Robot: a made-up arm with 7 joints. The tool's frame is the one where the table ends. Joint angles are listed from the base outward.
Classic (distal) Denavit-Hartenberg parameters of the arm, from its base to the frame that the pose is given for. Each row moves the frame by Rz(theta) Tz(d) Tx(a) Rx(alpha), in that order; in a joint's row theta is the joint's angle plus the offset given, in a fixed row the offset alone. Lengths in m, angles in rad.
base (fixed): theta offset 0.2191  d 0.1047  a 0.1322  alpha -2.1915
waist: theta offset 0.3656  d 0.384  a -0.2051  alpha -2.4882
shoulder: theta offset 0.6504  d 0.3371  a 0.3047  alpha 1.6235
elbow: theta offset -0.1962  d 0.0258  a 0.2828  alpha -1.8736
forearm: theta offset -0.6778  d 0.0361  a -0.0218  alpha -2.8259
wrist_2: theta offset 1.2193  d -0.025  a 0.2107  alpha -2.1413
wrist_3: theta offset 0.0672  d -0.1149  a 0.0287  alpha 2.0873
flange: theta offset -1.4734  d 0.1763  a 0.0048  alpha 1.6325
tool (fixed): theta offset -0.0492  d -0.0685  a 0  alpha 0
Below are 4 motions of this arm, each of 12 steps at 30 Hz.
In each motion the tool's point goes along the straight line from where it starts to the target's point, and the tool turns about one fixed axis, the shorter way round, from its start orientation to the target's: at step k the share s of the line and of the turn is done. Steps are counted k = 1, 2, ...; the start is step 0. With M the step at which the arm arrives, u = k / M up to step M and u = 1 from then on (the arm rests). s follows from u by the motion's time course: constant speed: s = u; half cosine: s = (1 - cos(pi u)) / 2; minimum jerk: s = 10 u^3 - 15 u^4 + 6 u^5.
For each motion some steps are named. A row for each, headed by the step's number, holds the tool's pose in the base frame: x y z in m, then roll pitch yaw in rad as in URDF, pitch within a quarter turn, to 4 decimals.
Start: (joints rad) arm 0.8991 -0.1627 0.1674 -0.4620 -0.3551 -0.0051 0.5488
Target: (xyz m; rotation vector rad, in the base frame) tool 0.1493 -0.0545 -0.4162 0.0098 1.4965 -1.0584
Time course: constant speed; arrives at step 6
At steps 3, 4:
3: 0.1532 -0.0373 -0.4185 -1.3041 0.9483 -1.9494
4: 0.1519 -0.0430 -0.4177 -1.3045 0.9372 -1.9698

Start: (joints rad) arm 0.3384 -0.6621 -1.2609 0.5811 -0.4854 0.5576 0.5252
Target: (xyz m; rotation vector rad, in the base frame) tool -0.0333 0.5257 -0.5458 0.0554 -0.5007 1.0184
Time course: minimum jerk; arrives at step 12
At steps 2, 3, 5, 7, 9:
2: 0.0547 0.5962 -0.3506 0.1851 -0.2004 0.7677
3: 0.0485 0.5912 -0.3643 0.1612 -0.2208 0.7861
5: 0.0263 0.5735 -0.4135 0.0713 -0.2897 0.8566
7: -0.0017 0.5510 -0.4756 -0.0520 -0.3671 0.9568
9: -0.0239 0.5333 -0.5248 -0.1579 -0.4194 1.0452

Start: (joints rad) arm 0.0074 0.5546 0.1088 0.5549 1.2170 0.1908 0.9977
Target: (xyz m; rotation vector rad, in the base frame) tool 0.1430 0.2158 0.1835 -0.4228 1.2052 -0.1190
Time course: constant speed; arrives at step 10
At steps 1, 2, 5, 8, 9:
1: 0.2177 0.1853 0.0706 -0.4712 0.9987 -0.3446
2: 0.2094 0.1887 0.0832 -0.5148 1.0109 -0.3792
5: 0.1845 0.1989 0.1208 -0.6552 1.0421 -0.4926
8: 0.1596 0.2090 0.1584 -0.8086 1.0644 -0.6193
9: 0.1513 0.2124 0.1710 -0.8621 1.0696 -0.6639

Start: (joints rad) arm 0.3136 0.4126 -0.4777 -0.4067 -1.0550 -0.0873 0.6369
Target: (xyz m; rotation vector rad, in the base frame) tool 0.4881 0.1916 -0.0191 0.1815 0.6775 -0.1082
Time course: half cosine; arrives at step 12
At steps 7, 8, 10, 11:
7: 0.5079 0.2356 0.0113 -0.0030 0.3714 -0.0096
8: 0.5015 0.2213 0.0014 0.0519 0.4722 -0.0294
10: 0.4917 0.1996 -0.0136 0.1375 0.6266 -0.0487
11: 0.4890 0.1936 -0.0177 0.1619 0.6690 -0.0515

